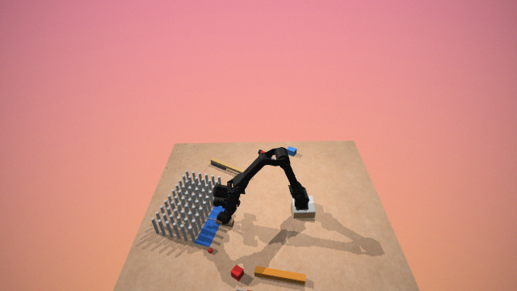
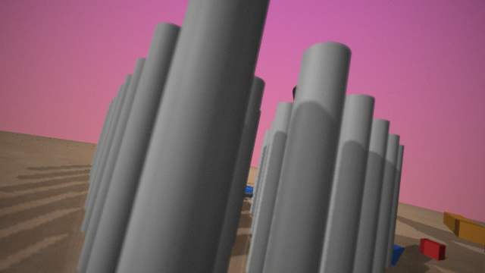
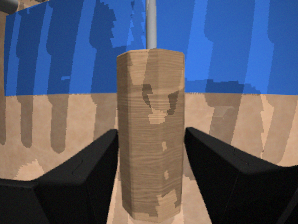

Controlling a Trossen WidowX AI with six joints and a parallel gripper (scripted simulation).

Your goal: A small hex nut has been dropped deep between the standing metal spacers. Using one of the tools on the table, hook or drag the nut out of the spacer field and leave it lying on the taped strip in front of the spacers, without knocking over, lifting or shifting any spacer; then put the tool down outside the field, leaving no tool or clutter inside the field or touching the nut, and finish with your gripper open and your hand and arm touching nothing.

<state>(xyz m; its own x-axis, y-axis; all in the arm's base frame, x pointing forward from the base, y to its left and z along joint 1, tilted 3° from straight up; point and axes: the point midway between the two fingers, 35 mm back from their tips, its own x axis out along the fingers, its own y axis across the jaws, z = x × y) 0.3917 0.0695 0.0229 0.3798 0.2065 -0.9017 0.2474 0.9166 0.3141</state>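
Right now my gripper tip is 60 mm to the left of the blue taped strip, 50 mm short of it and 20 mm above it. Also, from my gripper tip: long orange bar (300 mm to the left, 260 mm behind); red cube (280 mm to the left, 80 mm behind); small red ball (160 mm to the left, 60 mm ahead, 10 mm below).
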